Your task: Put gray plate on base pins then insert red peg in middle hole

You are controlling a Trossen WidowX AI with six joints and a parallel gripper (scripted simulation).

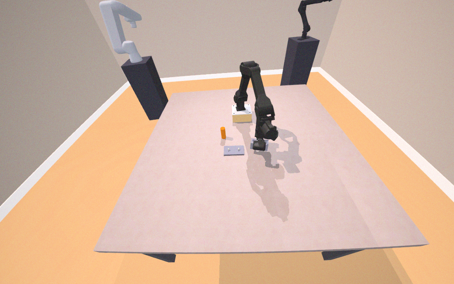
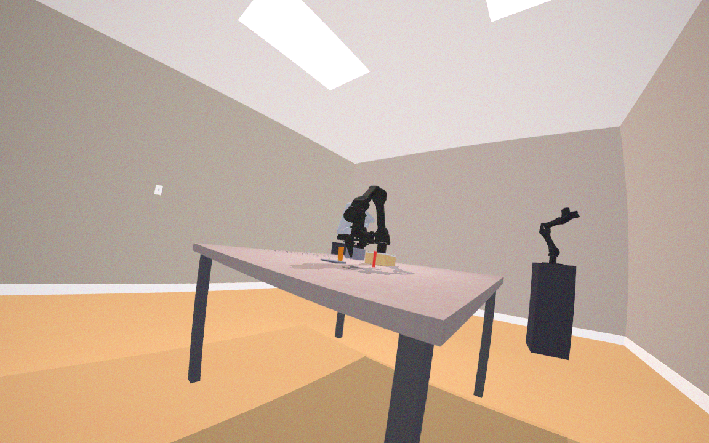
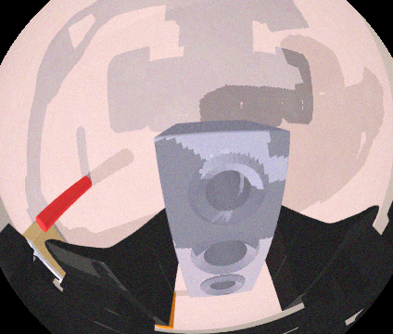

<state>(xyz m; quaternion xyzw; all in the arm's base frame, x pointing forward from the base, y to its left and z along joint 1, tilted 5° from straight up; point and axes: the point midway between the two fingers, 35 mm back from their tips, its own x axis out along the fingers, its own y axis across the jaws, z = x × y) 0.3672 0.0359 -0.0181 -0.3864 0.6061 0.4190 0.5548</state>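
My gripper tip is now 30 mm past the base, 140 mm to the left of it and 30 mm above it. From my gripper tip the other things lie so: orange cylinder (160 mm behind, 190 mm to the right); then gray plate (30 mm above); then red peg (120 mm behind, 50 mm to the left).
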